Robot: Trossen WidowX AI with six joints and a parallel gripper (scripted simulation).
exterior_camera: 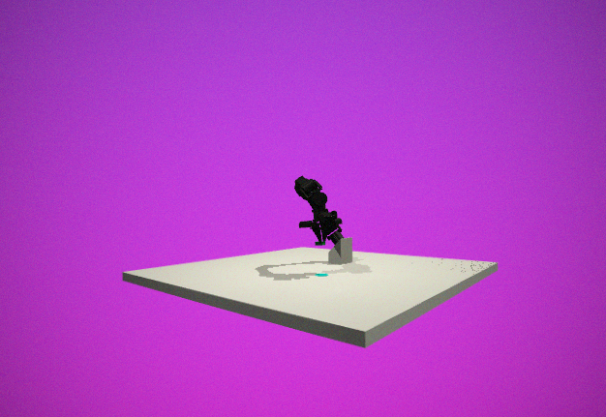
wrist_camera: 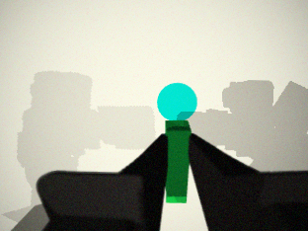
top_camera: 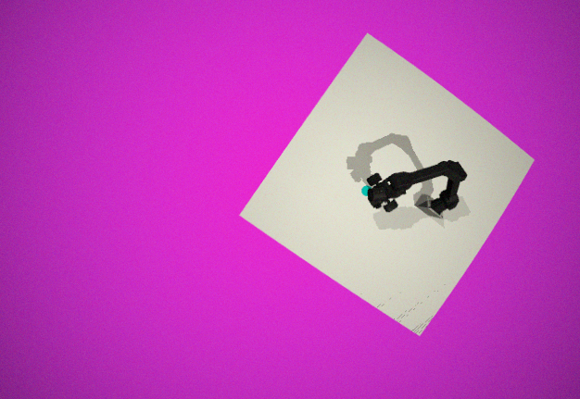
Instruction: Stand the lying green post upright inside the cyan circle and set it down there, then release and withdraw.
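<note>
Now: the cyan circle 140 mm below my gripper tip and 10 mm to the right of it. The rest, counted from my gripper tip: green post: 20 mm to the right, 10 mm behind.
</note>
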